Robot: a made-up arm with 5 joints.
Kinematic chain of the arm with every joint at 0, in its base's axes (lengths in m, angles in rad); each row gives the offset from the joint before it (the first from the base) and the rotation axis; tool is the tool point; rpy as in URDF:
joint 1: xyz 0.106 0 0.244 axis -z
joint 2: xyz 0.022 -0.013 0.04 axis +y
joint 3: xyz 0.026 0 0.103 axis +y
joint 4: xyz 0.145 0 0.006 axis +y
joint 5: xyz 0.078 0.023 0 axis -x
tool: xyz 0 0 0 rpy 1.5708 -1.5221 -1.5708
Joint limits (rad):
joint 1: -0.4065..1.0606
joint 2: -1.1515..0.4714
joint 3: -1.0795..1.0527
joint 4: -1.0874..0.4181
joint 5: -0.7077..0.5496
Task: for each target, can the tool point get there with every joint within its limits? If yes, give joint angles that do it. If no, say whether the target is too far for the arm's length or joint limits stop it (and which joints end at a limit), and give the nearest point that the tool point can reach.
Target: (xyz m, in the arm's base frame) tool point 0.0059 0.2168 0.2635
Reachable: no: joint limits stop it (at a limit: joint 1, joint 2, joint 3, joint 4) | nearest point 0.0015 0.2073 0.4468 | short by 0.184 m
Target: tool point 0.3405 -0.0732 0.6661
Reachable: no: too far | nearest point 0.2853 -0.0560 0.5673 | short by 0.115 m
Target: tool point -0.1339 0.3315 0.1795
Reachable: no: too far | nearest point -0.0301 0.1881 0.4468 | short by 0.321 m
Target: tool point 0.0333 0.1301 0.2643
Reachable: no: joint limits stop it (at a limit: joint 2, joint 3, joint 4) | nearest point -0.0072 0.2027 0.4468 | short by 0.201 m
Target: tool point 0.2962 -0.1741 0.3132
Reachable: yes | joints 0.7801 0.1405 0.5131 -0.8375 -0.2527
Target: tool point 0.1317 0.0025 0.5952
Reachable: yes | joints 0.3010 -0.6561 -0.5175 -0.4806 -0.0122
